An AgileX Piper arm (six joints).
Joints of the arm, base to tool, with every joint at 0 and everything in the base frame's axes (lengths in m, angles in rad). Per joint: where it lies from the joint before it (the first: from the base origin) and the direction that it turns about. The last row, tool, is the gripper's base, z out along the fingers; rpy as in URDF.
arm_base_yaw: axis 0 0 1 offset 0 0 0.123
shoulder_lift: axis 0 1 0 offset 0 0 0
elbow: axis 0 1 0 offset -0.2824 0 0.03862
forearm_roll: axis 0.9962 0 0.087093 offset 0.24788 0 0.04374
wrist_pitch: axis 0 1 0 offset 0 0 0
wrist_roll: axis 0.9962 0 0.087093 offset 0.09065 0 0.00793
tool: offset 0 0 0 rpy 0 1.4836 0
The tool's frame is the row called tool.
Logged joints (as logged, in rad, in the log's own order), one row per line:
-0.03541, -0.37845, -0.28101, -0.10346, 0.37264, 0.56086
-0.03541, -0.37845, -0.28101, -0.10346, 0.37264, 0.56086
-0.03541, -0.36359, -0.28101, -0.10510, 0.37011, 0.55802
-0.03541, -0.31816, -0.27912, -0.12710, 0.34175, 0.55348
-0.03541, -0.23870, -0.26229, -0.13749, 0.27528, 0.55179
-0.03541, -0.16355, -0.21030, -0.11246, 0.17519, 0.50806
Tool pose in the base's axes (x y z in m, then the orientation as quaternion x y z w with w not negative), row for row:
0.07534, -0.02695, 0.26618, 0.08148, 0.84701, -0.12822, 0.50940
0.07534, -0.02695, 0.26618, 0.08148, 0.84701, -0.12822, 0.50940
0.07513, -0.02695, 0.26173, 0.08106, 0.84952, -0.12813, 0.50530
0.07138, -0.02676, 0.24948, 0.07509, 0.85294, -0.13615, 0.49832
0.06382, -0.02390, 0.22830, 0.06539, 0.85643, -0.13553, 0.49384
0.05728, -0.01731, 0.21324, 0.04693, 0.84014, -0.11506, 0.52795
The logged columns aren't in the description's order. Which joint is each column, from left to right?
Columns, left to right: wrist_roll, elbow, arm_base_yaw, forearm_roll, shoulder_lift, wrist_pitch.
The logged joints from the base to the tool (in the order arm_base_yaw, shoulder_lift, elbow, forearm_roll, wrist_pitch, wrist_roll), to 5 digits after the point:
-0.28101, 0.37264, -0.37845, -0.10346, 0.56086, -0.03541
-0.28101, 0.37264, -0.37845, -0.10346, 0.56086, -0.03541
-0.28101, 0.37011, -0.36359, -0.10510, 0.55802, -0.03541
-0.27912, 0.34175, -0.31816, -0.12710, 0.55348, -0.03541
-0.26229, 0.27528, -0.23870, -0.13749, 0.55179, -0.03541
-0.21030, 0.17519, -0.16355, -0.11246, 0.50806, -0.03541

